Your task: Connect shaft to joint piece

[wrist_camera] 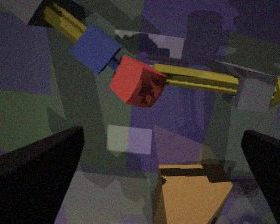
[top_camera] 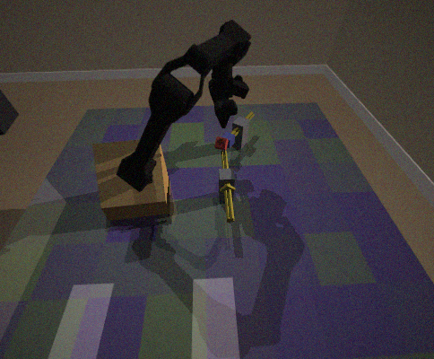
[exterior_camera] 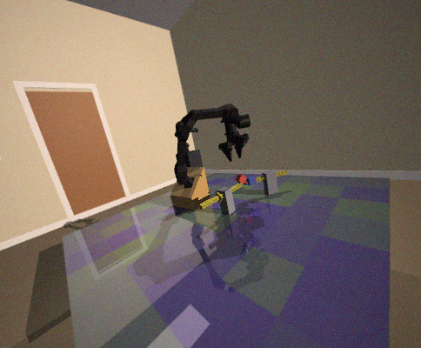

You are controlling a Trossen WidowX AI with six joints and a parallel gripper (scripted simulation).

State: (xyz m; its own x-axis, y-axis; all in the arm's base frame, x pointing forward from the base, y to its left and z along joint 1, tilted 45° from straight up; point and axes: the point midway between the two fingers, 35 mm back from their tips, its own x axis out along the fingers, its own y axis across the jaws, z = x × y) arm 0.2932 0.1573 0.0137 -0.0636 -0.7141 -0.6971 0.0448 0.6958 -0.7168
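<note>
Now: gripper tip 12 cm above the dark red joint piece, 2 cm to the right of it and 1 cm short of it.
</note>
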